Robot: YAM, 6 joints.
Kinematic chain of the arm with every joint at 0, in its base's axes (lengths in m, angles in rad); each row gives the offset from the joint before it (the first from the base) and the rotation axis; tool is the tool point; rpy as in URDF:
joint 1: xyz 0 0 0.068 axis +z
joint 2: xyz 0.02 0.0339 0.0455 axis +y
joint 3: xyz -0.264 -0.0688 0 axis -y
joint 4: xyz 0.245 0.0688 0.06 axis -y
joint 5: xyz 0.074 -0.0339 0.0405 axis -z
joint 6: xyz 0.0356 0 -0.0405 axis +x
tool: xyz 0 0 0 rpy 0 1.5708 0
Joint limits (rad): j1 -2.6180..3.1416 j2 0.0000..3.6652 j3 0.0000..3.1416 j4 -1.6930..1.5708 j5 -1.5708..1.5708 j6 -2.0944..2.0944
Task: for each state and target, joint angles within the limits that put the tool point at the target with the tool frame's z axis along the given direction. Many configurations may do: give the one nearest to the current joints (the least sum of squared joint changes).
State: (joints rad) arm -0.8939 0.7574 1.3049 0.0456 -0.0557 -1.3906
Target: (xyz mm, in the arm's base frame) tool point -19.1 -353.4 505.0 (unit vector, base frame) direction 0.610 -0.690 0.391
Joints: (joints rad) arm -1.6942 1.6006 1.6572 0.5137 -0.7614 -1.3906
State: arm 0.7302 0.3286 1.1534 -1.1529 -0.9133 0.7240
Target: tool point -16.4 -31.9 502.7 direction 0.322 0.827 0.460
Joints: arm 1.1444 0.4011 1.3670 -0.4870 -0.0489 0.7240
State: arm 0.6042 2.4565 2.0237 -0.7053 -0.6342 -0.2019
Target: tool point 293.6 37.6 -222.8 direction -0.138 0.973 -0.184
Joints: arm 0.0099 3.2309 1.6517 -0.6006 -1.3445 -0.2019
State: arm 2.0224 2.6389 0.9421 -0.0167 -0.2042 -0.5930
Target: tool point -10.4 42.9 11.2 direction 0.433 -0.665 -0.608
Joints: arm 1.9407 2.2035 0.2074 -0.4813 0.1641 -0.5930
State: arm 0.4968 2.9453 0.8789 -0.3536 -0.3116 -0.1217
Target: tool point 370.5 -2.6 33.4 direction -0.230 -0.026 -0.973
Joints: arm -0.0044 2.3391 1.3948 -0.8585 0.0270 -0.1217
